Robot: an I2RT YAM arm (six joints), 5 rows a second.
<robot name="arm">
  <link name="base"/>
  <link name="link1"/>
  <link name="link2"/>
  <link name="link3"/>
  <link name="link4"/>
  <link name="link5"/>
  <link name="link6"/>
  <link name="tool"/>
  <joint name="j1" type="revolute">
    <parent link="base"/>
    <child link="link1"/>
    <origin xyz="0 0 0.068" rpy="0 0 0"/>
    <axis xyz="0 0 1"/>
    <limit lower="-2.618" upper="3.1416"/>
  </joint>
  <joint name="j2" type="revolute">
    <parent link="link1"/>
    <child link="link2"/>
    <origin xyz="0.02 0.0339 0.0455" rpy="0 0 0"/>
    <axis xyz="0 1 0"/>
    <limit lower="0" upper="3.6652"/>
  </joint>
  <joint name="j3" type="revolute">
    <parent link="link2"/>
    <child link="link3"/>
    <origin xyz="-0.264 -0.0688 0" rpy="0 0 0"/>
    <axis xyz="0 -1 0"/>
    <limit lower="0" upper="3.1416"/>
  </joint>
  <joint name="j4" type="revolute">
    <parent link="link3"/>
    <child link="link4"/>
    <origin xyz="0.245 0.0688 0.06" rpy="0 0 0"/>
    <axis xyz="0 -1 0"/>
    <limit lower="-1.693" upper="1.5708"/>
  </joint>
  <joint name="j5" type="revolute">
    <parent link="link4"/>
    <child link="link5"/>
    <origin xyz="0.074 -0.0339 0.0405" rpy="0 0 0"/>
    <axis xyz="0 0 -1"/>
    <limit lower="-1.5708" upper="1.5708"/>
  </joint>
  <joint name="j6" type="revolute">
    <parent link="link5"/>
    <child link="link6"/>
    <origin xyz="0.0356 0 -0.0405" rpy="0 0 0"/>
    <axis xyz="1 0 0"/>
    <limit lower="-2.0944" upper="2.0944"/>
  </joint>
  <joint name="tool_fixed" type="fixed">
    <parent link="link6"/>
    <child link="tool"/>
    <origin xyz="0 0 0" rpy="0 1.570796 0"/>
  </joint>
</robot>
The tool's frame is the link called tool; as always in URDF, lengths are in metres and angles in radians.
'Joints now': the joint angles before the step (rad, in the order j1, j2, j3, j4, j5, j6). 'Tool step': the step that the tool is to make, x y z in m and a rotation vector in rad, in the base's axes. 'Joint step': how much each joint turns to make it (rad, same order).
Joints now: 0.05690 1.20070 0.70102 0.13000 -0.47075 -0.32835
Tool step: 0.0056 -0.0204 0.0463 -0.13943 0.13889 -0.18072
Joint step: -0.05533 0.00709 0.25955 -0.42258 0.17213 -0.07141
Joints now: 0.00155 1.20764 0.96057 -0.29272 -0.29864 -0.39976
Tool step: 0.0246 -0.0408 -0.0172 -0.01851 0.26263 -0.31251
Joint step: -0.11712 0.16284 0.13234 -0.21071 0.17495 0.09567
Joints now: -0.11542 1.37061 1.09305 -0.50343 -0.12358 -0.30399
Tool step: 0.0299 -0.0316 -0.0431 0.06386 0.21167 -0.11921
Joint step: -0.08450 0.21244 0.07814 -0.07896 -0.00099 0.04628
